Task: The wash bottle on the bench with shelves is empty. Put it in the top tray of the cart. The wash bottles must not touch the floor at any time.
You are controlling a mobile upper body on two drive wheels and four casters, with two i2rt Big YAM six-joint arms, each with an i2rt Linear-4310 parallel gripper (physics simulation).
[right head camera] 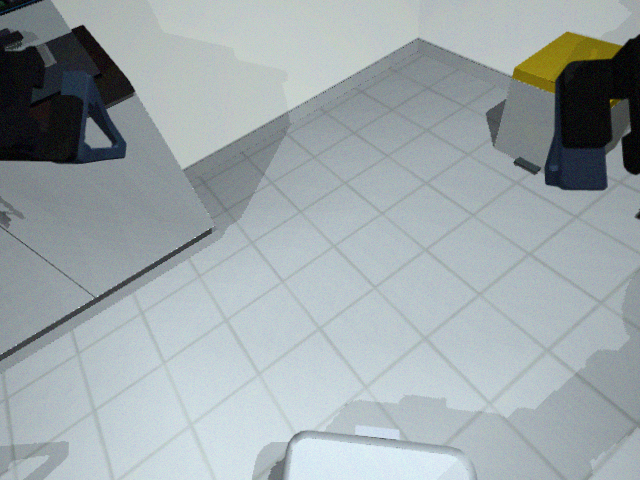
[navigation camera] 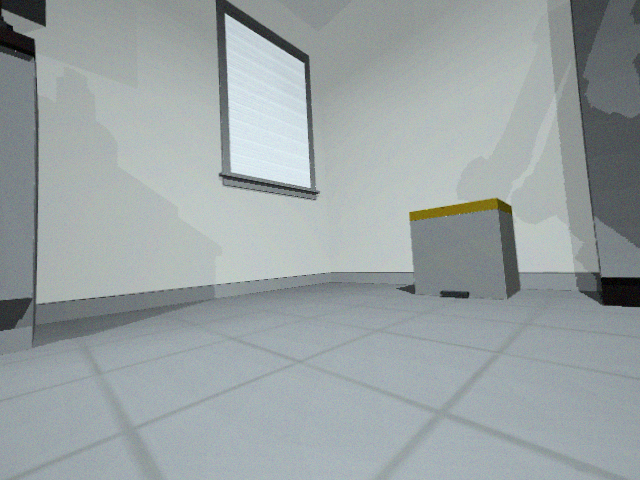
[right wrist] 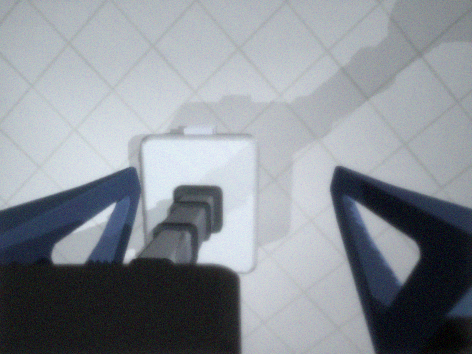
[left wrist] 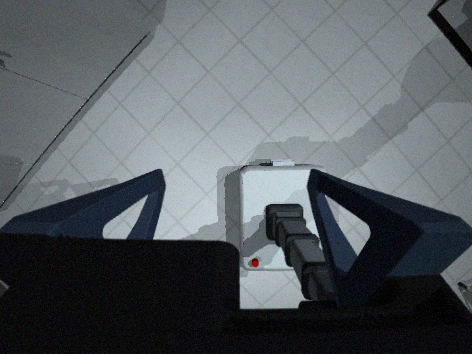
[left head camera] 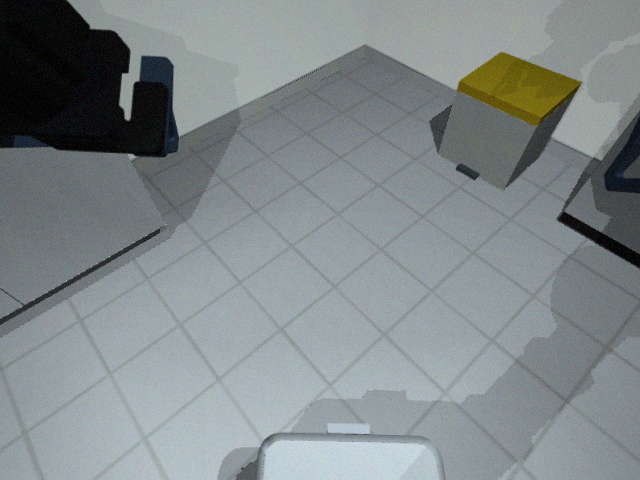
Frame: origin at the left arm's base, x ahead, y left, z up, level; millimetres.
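Where they show: left gripper, fingertip midpoint: (right head camera: 77, 150) (left wrist: 236, 177) (left head camera: 118, 141); right gripper, fingertip midpoint: (right head camera: 626, 175) (right wrist: 235, 177).
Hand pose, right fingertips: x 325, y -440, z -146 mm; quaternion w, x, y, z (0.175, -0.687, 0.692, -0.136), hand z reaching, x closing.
After its pixels a point has its place.
No wash bottle and no cart show in these views. My left gripper (left wrist: 236, 177) @[x 358, y 5, z -127 mm] is open and empty, its two blue fingers wide apart high above the robot's own base. My right gripper (right wrist: 235, 177) @[x 325, y -440, z -146 mm] is open and empty too, above the floor and base. Parts of both grippers show at the sides of the two head views. A pale grey bench top (left head camera: 77, 206) @[x 1017, y 751, z -956 mm] (right head camera: 139, 196) @[x 1047, y 719, z -911 mm] (left wrist: 85, 30) @[x 1007, y 762, z -946 mm] lies at the left. In the right head view, dark flat items stand at its far end; whether this is the bench with shelves I cannot tell.
A grey bin with a yellow lid (left head camera: 516, 85) @[x 1770, y -1022, z -960 mm] (right head camera: 547, 62) @[x 1835, y -905, z -960 mm] (navigation camera: 457, 209) @[x 1646, y -946, z -986 mm] stands by the wall at the right. A second dark-edged bench or cabinet (left head camera: 589, 206) @[x 1252, y -1285, z -1217 mm] (navigation camera: 615, 206) @[x 1263, y -1275, z -1064 mm] is at the far right. A window (navigation camera: 268, 108) @[x 2470, y 58, z 28 mm] is in the wall. The white base (left head camera: 351, 459) @[x 255, y -230, z -1150 mm] (right head camera: 377, 459) @[x 266, y -230, z -1150 mm] shows below.
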